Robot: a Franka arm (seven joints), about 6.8 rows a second.
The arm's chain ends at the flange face. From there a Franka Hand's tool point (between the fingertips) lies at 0.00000 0.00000 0.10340 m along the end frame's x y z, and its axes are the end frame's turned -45 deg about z.
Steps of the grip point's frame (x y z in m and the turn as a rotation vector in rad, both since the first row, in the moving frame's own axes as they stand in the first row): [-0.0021 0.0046 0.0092 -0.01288 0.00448 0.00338]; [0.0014 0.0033 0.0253 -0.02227 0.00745 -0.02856]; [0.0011 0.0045 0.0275 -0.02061 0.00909 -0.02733]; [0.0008 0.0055 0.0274 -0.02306 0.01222 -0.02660]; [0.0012 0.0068 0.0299 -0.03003 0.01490 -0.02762]
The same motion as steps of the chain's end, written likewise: [0.0005 0.0041 0.0092 -0.00594 0.01228 0.00338]; [0.0011 0.0003 0.0253 -0.01048 0.02102 -0.02856]; [0.0018 0.0016 0.0275 -0.00815 0.02100 -0.02733]; [0.0019 0.0026 0.0274 -0.00767 0.02495 -0.02660]; [0.0024 0.0029 0.0300 -0.01070 0.03177 -0.02762]
